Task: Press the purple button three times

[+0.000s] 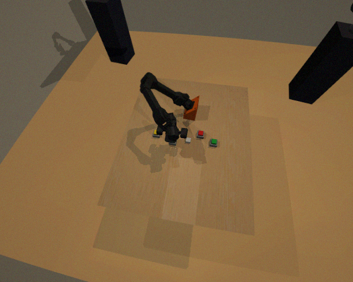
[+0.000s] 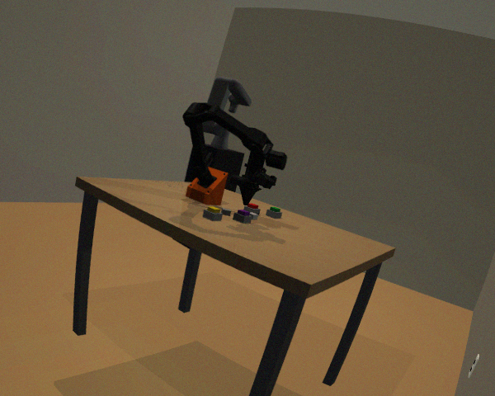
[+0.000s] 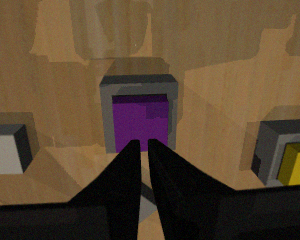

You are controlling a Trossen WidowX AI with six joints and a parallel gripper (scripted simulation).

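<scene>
My gripper tip is now 3 cm above the purple button. The rest, counted from my gripper tip: white block: 4 cm behind, 10 cm to the left, 5 cm below; then yellow button: 2 cm behind, 13 cm to the right, 3 cm below; then grey block: 8 cm behind, 5 cm below.
</scene>
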